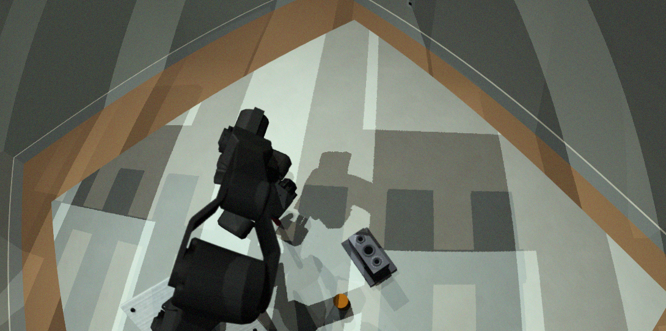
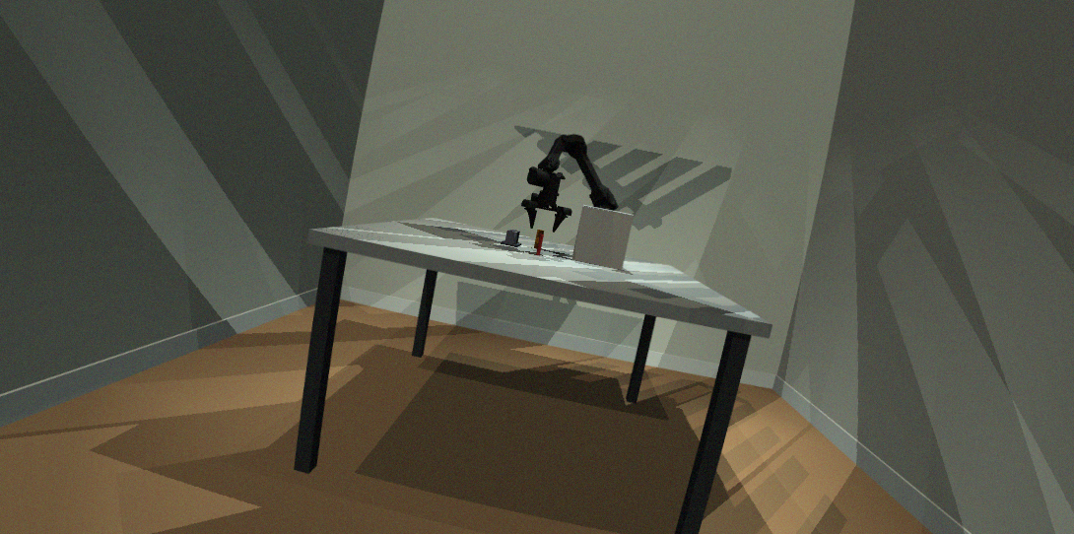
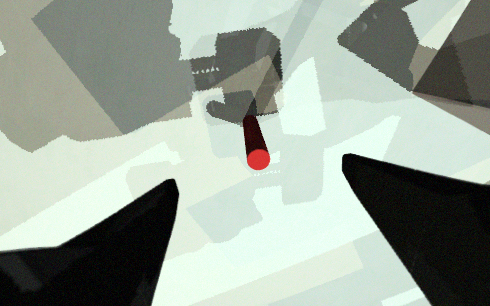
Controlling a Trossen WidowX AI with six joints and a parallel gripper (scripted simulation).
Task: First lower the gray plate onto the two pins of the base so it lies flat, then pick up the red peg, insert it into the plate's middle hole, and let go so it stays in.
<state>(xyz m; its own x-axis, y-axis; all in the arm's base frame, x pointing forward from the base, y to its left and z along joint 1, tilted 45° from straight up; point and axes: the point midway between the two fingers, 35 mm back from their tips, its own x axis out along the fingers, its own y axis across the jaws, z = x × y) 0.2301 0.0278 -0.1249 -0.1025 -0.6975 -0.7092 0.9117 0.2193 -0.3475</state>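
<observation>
Now: gripper tip 5 cm above the red peg. The rest, counted from my gripper tip: base 20 cm to the right, 11 cm ahead, 9 cm below; then orange cylinder 25 cm to the right, 5 cm below; then gray plate 20 cm to the right, 11 cm ahead, 5 cm below.
</observation>
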